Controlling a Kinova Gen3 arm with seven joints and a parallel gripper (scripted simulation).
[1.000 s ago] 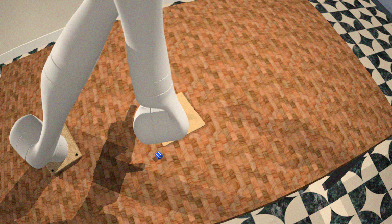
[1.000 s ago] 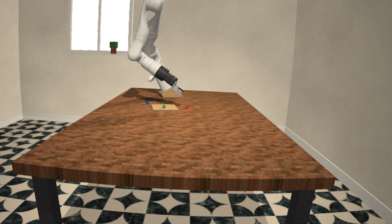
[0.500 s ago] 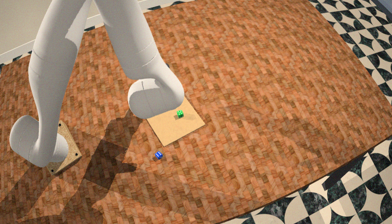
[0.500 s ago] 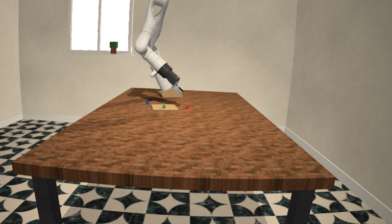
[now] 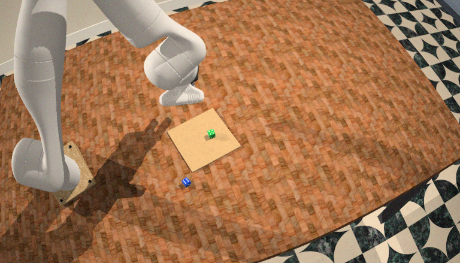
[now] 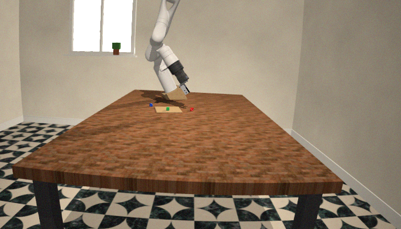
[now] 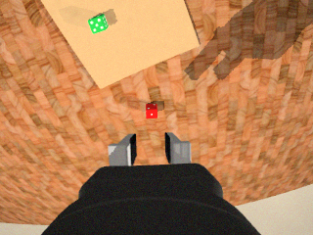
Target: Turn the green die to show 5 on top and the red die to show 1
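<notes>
The red die lies 1 cm ahead of my hand, 4 cm to the left of it and 10 cm below it. Also, from my hand: tan mat: 1 cm behind, 10 cm to the right, 11 cm below; then green die: 2 cm ahead, 10 cm to the right, 10 cm below; then blue die: 10 cm behind, 19 cm to the right, 10 cm below.
</notes>
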